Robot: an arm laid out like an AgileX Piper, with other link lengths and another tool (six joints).
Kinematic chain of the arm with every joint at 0, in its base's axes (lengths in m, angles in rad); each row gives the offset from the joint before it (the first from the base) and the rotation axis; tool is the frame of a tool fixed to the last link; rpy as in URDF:
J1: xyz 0 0 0.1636 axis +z
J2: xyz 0 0 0 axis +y
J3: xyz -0.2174 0 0.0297 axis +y
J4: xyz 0.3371 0 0.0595 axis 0.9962 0 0.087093
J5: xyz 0 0 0 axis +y
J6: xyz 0.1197 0 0.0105 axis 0.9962 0 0.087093
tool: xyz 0.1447 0 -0.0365 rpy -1.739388 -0.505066 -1.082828
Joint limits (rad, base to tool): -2.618..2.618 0..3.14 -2.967..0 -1.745..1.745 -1.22..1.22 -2.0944..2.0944
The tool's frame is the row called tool.
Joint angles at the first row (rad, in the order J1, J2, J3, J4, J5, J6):
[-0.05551, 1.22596, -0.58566, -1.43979, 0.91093, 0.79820]
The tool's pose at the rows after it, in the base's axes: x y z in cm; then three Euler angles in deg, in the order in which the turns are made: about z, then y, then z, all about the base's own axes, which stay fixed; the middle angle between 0 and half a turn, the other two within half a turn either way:
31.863 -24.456 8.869 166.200 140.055 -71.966
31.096 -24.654 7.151 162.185 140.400 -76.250
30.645 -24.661 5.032 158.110 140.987 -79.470
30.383 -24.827 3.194 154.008 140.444 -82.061
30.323 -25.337 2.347 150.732 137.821 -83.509
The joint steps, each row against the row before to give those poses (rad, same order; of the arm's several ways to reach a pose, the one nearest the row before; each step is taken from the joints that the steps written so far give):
[-0.00001, 0.05719, 0.00000, -0.02688, 0.03779, 0.02929]
[0.00002, 0.06322, -0.00111, -0.00862, 0.02024, 0.02430]
[-0.00003, 0.07159, 0.00001, -0.01835, -0.00002, 0.03099]
[0.00003, 0.07829, -0.00135, -0.04458, 0.00427, 0.04239]
[-0.00002, 0.07252, -0.00097, -0.07582, 0.02756, 0.05135]

